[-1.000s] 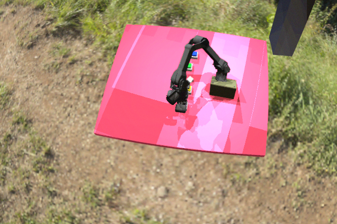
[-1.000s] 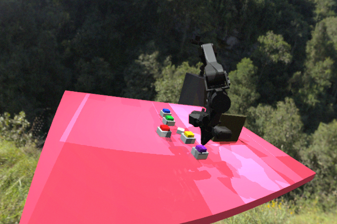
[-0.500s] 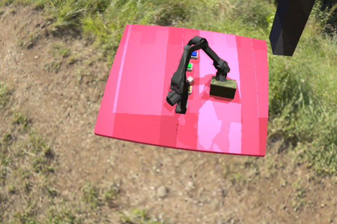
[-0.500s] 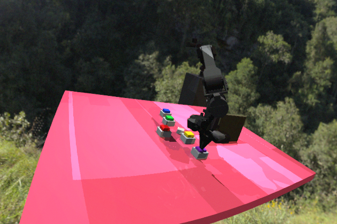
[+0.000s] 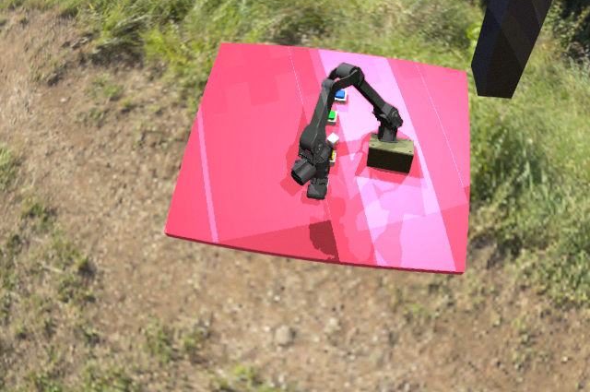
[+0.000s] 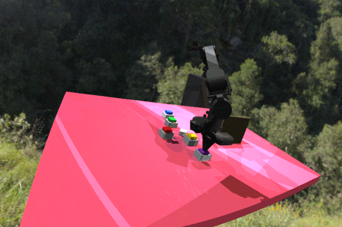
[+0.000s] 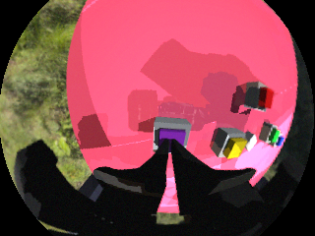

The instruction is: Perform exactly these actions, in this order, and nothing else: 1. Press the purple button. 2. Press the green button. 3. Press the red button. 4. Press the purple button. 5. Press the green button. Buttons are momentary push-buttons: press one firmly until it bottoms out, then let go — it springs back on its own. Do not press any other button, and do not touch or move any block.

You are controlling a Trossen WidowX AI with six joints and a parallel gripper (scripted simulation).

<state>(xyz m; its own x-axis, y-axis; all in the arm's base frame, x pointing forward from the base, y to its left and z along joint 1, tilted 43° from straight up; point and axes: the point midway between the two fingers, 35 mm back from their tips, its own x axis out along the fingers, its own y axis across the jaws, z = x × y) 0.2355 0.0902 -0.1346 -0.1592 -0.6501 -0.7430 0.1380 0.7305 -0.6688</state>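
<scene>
Now: gripper tip right at the purple button. Round my gripper tip: yellow button (11 cm to the right, 3 cm behind); small white block (19 cm to the right, 4 cm behind, 2 cm below); red button (18 cm to the right, 6 cm ahead).
</scene>
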